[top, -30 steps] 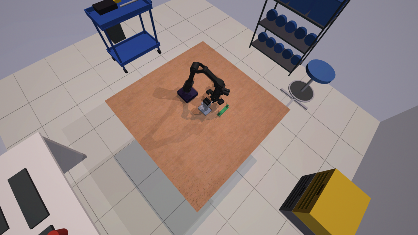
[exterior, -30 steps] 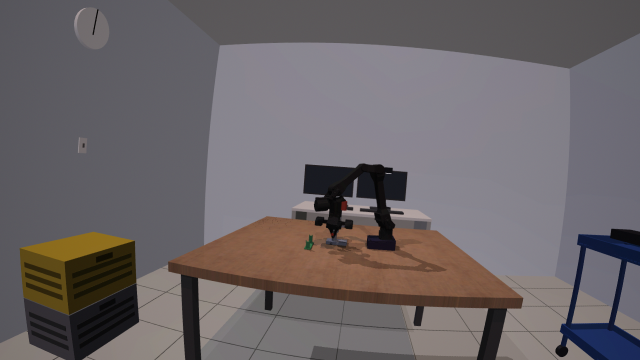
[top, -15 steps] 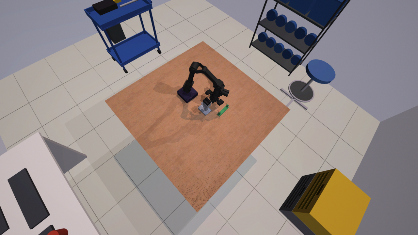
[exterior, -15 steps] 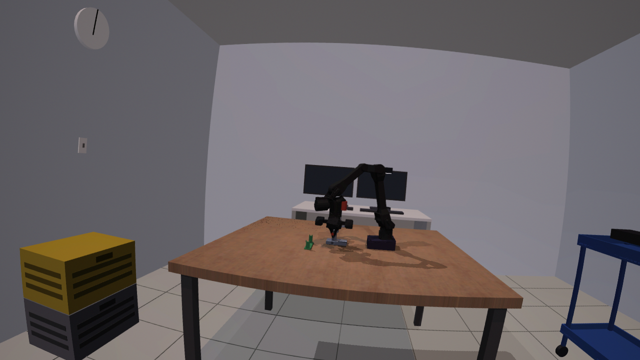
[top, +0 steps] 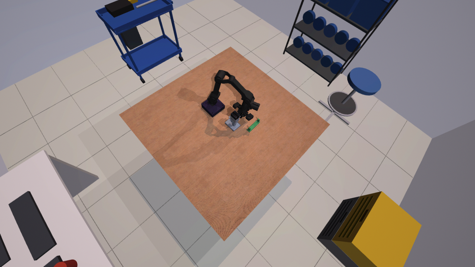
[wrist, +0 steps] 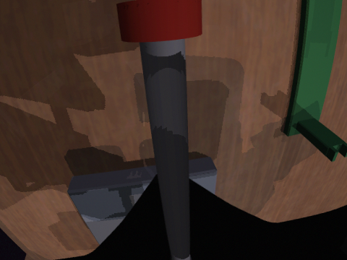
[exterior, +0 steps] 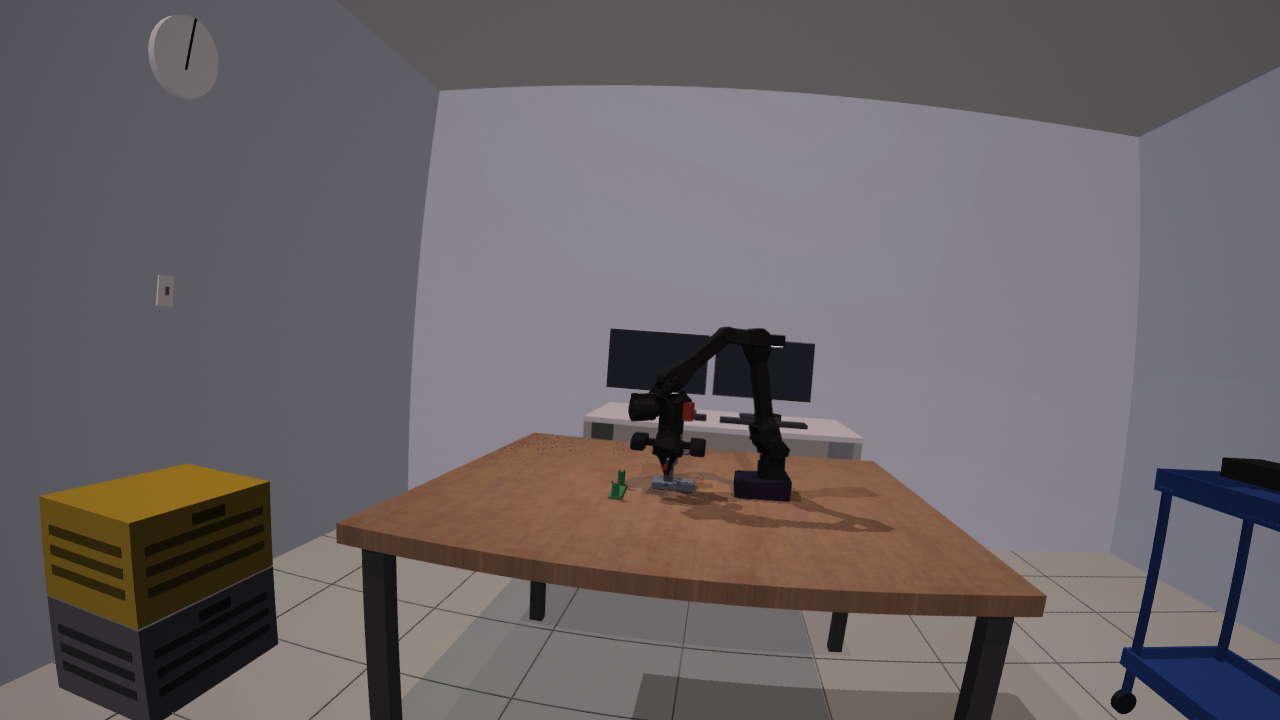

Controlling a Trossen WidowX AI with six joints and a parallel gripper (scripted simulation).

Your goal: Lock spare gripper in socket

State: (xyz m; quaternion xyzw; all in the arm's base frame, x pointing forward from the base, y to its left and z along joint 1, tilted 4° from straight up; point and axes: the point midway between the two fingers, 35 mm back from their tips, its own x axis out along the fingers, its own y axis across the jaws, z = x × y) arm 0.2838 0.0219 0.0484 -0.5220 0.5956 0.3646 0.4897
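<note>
My gripper tip is now 70 mm to the left of the grey mount and 20 mm past it. Round my gripper tip: spare gripper 80 mm above, 70 mm to the right, 10 mm behind; then green pin cradle 120 mm ahead, 30 mm to the left, 20 mm below.
</note>
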